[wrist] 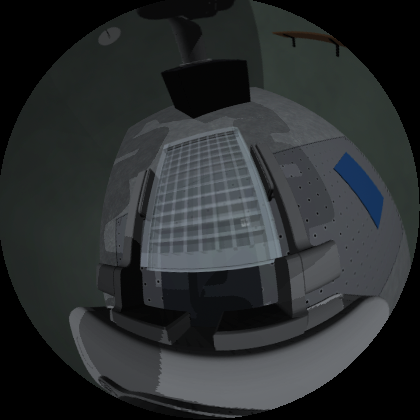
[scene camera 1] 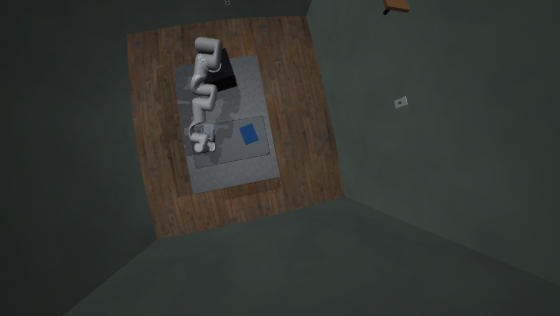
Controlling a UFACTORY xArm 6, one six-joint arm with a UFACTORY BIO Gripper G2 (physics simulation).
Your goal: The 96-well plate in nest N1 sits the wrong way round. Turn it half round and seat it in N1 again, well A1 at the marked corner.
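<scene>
The clear 96-well plate (scene camera 1: 209,131) (wrist: 207,200) is held level between the two fingers of my gripper (wrist: 206,182), which is shut on its long sides. In the wrist view the plate's grid of wells faces up, and the lettering of well A1 cannot be read. A dark block (wrist: 220,290), which looks like nest N1, shows in part below the plate's near edge in the wrist view. The plate and the gripper hide the rest of it, and its marked corner cannot be made out. In the scene view the arm's wrist covers most of the gripper.
A flat blue rectangle (scene camera 1: 249,134) (wrist: 362,187) lies on the perforated grey board (scene camera 1: 232,152) (wrist: 360,255), to the right of the plate. The black block (scene camera 1: 227,82) (wrist: 210,87) under the arm's base stands beyond the board. A grey table top (scene camera 1: 240,176) surrounds the board.
</scene>
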